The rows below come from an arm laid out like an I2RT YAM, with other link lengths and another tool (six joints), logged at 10 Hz.
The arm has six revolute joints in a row. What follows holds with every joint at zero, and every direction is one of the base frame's.
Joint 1 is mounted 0.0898 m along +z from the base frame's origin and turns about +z.
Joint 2 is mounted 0.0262 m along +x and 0.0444 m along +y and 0.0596 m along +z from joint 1 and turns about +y.
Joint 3 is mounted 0.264 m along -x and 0.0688 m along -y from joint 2 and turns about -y.
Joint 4 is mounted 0.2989 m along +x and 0.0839 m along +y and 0.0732 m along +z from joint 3 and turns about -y.
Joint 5 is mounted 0.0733 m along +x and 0.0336 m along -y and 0.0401 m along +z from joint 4 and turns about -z.
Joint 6 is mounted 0.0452 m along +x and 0.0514 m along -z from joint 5 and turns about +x.
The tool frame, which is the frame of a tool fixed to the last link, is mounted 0.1 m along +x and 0.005 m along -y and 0.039 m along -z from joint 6; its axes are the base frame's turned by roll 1.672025, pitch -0.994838 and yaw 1.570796 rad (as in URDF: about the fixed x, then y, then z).
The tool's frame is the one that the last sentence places.
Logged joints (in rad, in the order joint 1, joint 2, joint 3, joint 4, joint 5, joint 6), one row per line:
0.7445, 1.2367, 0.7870, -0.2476, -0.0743, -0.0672
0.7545, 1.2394, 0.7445, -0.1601, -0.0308, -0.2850
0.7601, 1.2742, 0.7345, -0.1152, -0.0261, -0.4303
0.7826, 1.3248, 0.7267, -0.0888, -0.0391, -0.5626
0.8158, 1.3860, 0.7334, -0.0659, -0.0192, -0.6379
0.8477, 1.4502, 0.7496, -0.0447, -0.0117, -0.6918
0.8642, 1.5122, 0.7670, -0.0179, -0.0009, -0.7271
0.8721, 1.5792, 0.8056, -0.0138, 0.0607, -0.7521
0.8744, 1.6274, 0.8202, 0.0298, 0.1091, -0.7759
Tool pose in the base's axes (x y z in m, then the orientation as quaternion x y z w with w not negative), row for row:
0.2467, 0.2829, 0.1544, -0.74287, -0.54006, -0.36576, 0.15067
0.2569, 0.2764, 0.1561, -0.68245, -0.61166, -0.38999, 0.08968
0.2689, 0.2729, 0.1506, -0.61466, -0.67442, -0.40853, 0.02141
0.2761, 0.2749, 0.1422, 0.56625, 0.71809, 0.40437, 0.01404
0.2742, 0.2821, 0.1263, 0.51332, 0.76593, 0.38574, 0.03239
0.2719, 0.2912, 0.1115, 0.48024, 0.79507, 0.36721, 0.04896
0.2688, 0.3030, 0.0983, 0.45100, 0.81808, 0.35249, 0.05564
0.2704, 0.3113, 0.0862, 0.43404, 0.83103, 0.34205, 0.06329
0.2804, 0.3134, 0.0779, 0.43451, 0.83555, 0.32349, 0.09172
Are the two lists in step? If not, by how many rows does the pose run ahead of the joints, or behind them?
The pose runs 1 row behind the joints: the pose in row i belongs to the joints in row i - 1.
